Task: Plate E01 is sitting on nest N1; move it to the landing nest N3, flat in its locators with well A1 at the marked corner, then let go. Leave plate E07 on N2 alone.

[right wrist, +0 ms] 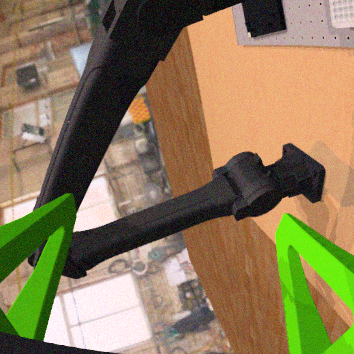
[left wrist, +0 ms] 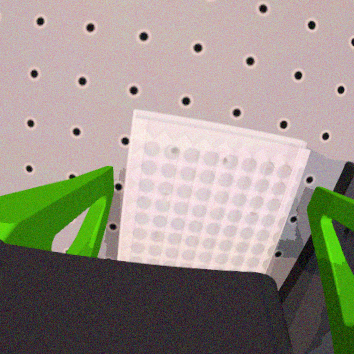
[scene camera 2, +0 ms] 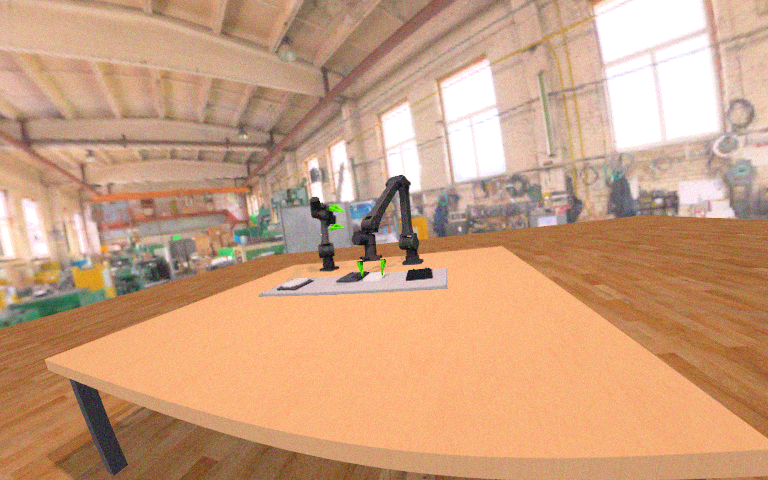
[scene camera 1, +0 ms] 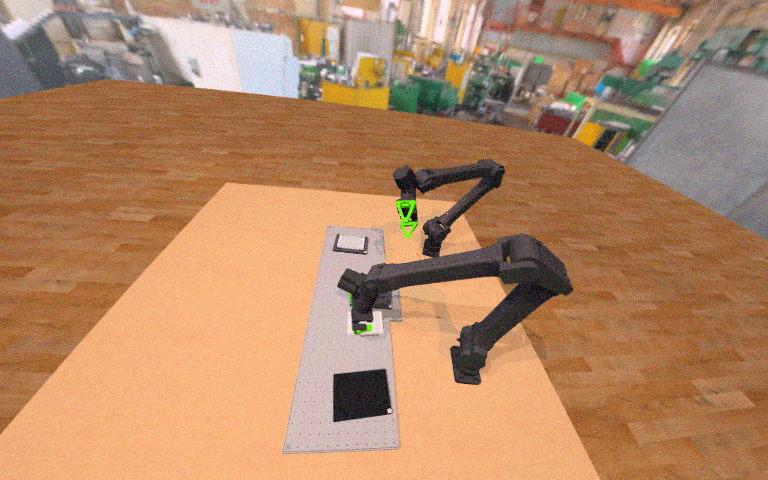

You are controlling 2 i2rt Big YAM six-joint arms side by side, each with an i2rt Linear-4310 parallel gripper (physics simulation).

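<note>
A white well plate (scene camera 1: 374, 322) (scene camera 2: 373, 277) (left wrist: 210, 190) (right wrist: 342, 12) lies on the pegboard beside the dark middle nest (scene camera 1: 383, 301) (scene camera 2: 349, 277) (left wrist: 342, 180). My left gripper (scene camera 1: 357, 314) (scene camera 2: 372, 275) (left wrist: 215, 188) is open, low over this plate, one finger beyond each side, with gaps in the left wrist view. A second white plate (scene camera 1: 352, 242) (scene camera 2: 295, 283) sits on a dark nest at the pegboard's far end in scene camera 1. A black nest (scene camera 1: 362, 396) (scene camera 2: 419, 274) (right wrist: 265, 17) at the near end bears no plate. My right gripper (scene camera 1: 406, 226) (scene camera 2: 342, 218) is open and empty, raised. Plate and nest labels are unreadable.
The grey pegboard (scene camera 1: 317, 362) (scene camera 2: 339, 289) (left wrist: 160, 65) lies on the tan table (scene camera 1: 198, 316) (scene camera 2: 368, 350). The black nest has a small white corner mark (scene camera 1: 389, 410). The left arm (scene camera 1: 441, 271) reaches over the table and partly hides the middle nest in scene camera 1.
</note>
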